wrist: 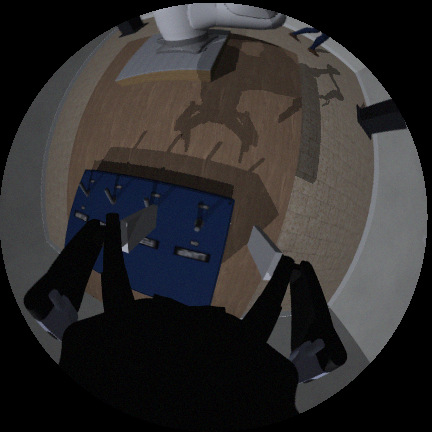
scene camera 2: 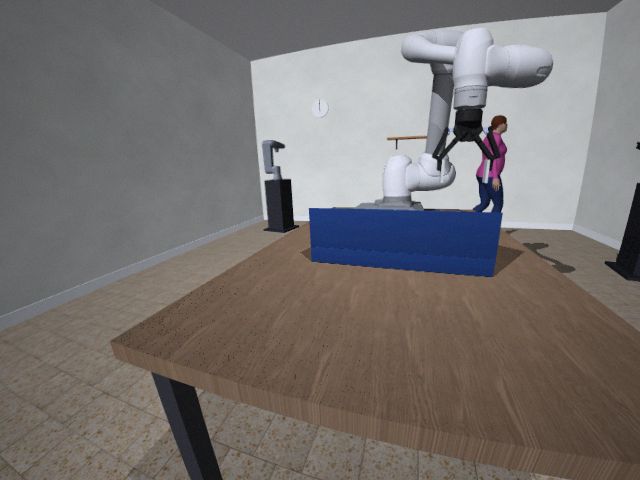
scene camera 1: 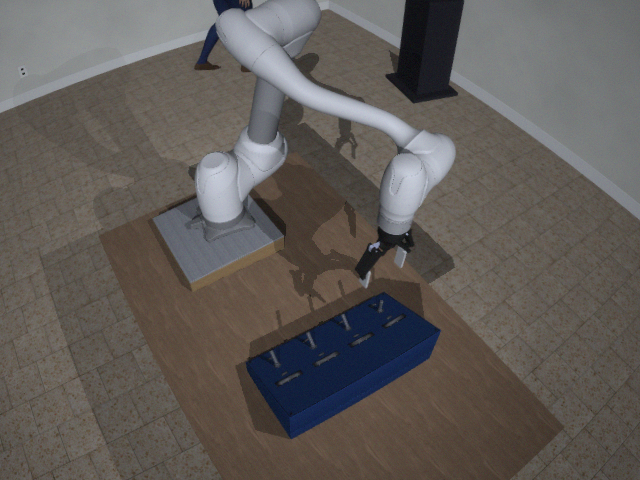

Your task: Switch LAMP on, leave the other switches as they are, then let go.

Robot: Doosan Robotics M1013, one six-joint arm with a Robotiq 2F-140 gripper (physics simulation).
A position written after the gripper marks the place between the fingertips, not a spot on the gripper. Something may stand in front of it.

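Gripper (scene camera 1: pixel 381 274), blue switch box (scene camera 1: pixel 311 383). Gripper (scene camera 2: pixel 462 182), blue switch box (scene camera 2: pixel 453 242). Gripper (wrist: pixel 202 226), blue switch box (wrist: pixel 173 260).
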